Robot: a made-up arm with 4 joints.
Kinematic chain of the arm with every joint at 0, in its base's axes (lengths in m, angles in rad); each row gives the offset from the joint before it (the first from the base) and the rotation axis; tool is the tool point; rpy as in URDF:
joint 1: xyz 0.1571 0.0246 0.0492 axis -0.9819 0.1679 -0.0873
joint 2: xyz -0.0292 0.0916 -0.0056 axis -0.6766 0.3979 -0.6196
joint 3: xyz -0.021 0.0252 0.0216 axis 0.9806 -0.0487 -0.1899
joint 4: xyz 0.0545 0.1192 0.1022 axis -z
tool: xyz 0.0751 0.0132 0.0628 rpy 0 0 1.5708
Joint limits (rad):
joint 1: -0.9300..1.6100
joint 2: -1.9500..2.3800
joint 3: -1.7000..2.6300
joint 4: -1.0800..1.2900
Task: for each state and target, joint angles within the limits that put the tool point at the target. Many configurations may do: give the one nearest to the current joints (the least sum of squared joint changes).
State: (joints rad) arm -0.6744 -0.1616 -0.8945 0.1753
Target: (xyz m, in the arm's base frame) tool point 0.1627 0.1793 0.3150
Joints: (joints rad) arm -0.5703 -0.1561 -0.5014 0.6774
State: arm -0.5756 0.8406 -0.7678 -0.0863
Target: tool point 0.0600 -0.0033 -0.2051
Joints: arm 0.2861 1.4800 -1.6338 -0.5886
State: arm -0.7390 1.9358 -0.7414 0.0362
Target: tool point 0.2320 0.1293 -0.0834
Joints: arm -0.9300 2.2749 -0.8620 0.8696
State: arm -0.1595 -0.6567 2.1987 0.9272
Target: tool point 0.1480 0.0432 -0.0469
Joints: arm -0.7263 -0.0195 2.3693 1.2900
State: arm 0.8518 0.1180 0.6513 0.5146
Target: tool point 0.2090 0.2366 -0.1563
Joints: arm 1.5210 -0.3622 -0.1725 0.4339
